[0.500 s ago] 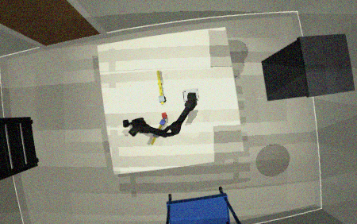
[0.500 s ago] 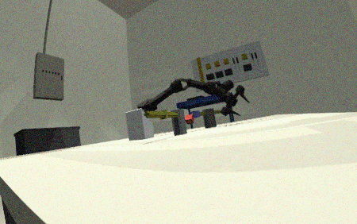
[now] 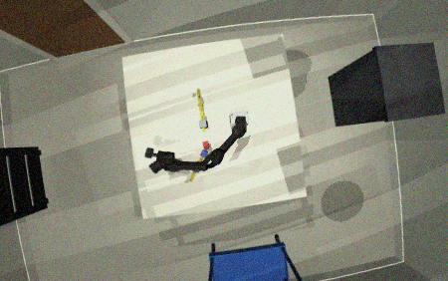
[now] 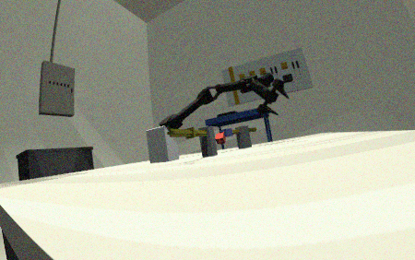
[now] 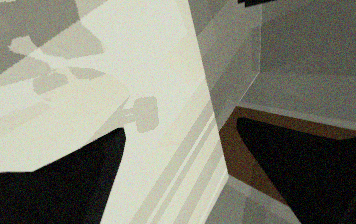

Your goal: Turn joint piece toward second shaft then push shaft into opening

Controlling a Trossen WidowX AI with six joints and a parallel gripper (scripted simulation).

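Right now my gripper tip is 33 cm past the red joint piece, 3 cm to the left of it and 9 cm above it.
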